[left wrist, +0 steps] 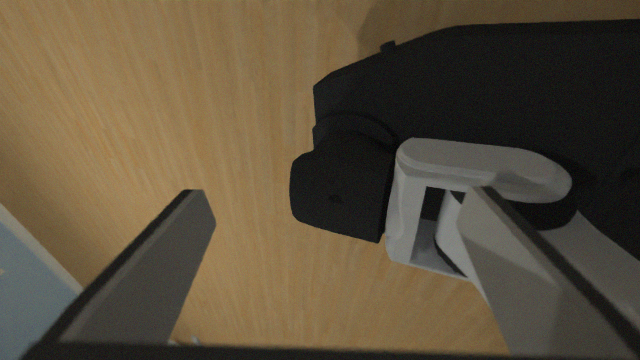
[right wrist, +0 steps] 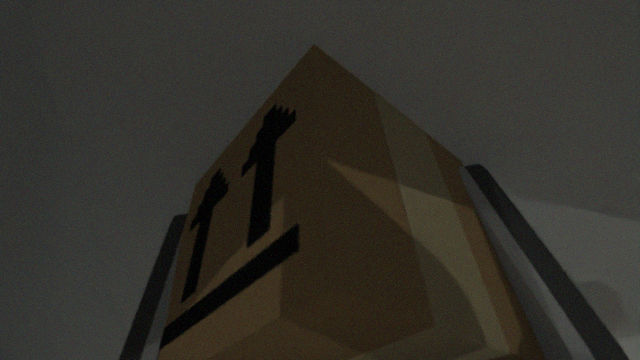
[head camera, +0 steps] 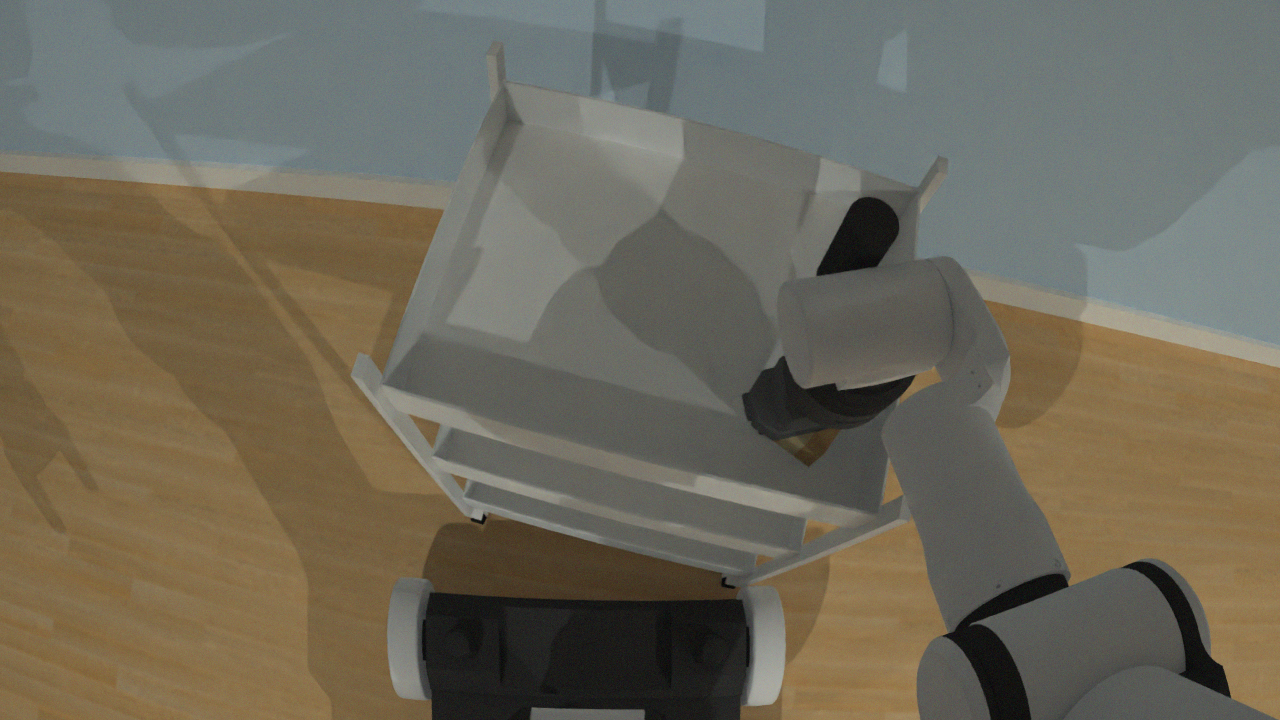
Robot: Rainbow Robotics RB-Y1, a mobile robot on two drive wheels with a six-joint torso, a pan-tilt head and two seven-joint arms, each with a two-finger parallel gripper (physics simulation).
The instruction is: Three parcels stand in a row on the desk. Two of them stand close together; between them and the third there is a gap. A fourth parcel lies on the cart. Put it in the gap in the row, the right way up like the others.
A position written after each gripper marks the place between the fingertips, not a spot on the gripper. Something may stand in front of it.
In view: the left gripper (left wrist: 331, 205), the right gripper (head camera: 802, 415), a brown parcel (head camera: 807, 448) and a white cart (head camera: 602, 287).
The brown parcel also shows in the right wrist view (right wrist: 332, 218). The right gripper is seen too in the right wrist view (right wrist: 328, 211). The left wrist view misses the brown parcel: it is out of frame.
